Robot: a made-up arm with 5 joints. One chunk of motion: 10 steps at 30 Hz.
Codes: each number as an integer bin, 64 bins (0 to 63) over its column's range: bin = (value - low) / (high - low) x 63, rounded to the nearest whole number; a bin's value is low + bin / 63 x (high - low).
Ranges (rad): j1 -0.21..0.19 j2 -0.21..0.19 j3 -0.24..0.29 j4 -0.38..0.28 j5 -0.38..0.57
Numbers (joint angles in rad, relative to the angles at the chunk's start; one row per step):
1: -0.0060 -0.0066 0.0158 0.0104 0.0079
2: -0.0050 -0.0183 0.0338 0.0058 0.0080
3: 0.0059 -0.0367 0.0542 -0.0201 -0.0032
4: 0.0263 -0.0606 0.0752 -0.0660 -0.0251
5: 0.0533 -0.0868 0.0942 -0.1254 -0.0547
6: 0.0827 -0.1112 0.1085 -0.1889 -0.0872
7: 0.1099 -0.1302 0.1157 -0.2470 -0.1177
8: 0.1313 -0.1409 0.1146 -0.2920 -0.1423
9: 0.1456 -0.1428 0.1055 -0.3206 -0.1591
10: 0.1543 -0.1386 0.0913 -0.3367 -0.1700
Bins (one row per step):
1: 32 32 30 37 26
2: 32 30 33 37 26
3: 34 27 35 34 25
4: 37 24 37 30 24
5: 41 19 40 24 22
6: 46 16 41 18 19
7: 50 13 42 13 17
8: 54 11 42 8 16
9: 56 11 41 6 15
10: 57 11 39 4 14

